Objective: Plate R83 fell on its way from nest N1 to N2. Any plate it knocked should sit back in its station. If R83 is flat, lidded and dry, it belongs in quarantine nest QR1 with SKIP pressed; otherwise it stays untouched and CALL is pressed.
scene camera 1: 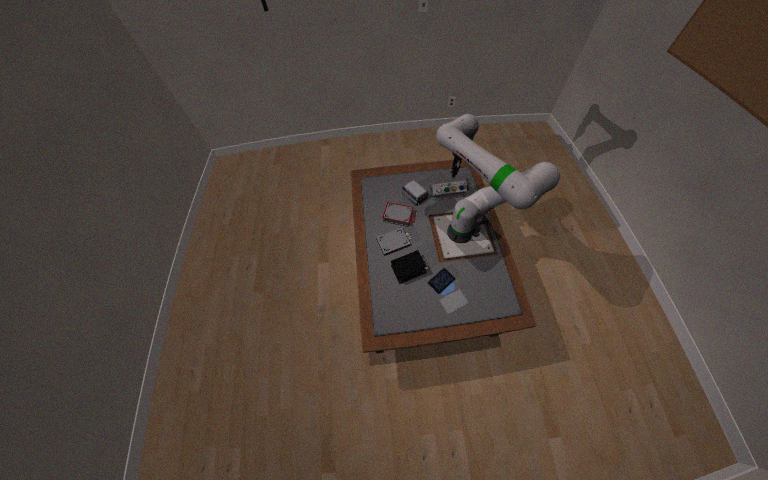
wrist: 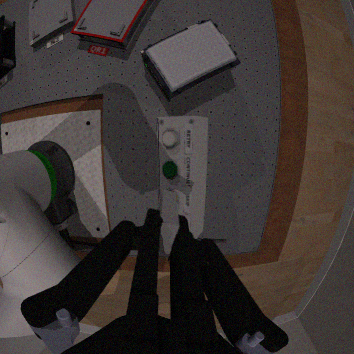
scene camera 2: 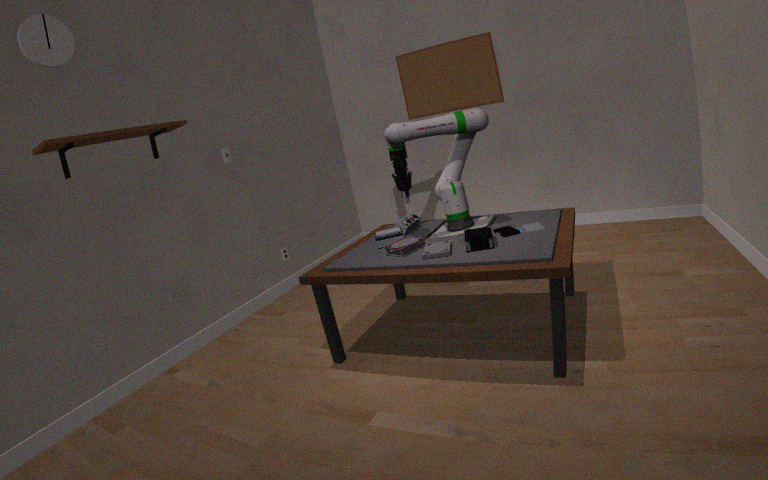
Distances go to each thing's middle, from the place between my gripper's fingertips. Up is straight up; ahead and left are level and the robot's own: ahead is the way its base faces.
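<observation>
Black device (wrist: 214,73): my hand 130 mm above it, 70 mm to the left of it, 200 mm short of it.
</observation>
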